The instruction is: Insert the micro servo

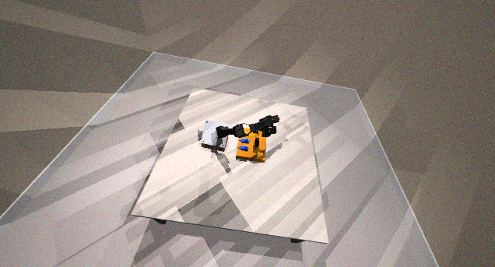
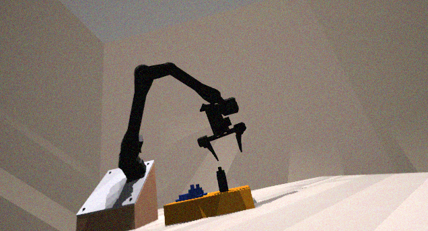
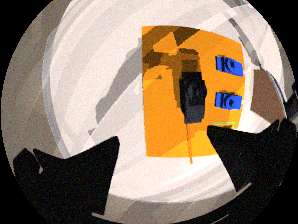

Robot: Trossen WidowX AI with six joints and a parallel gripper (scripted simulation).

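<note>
My gripper tip is 130 mm above the orange deck, 40 mm past it and 10 mm to the left of it.
</note>
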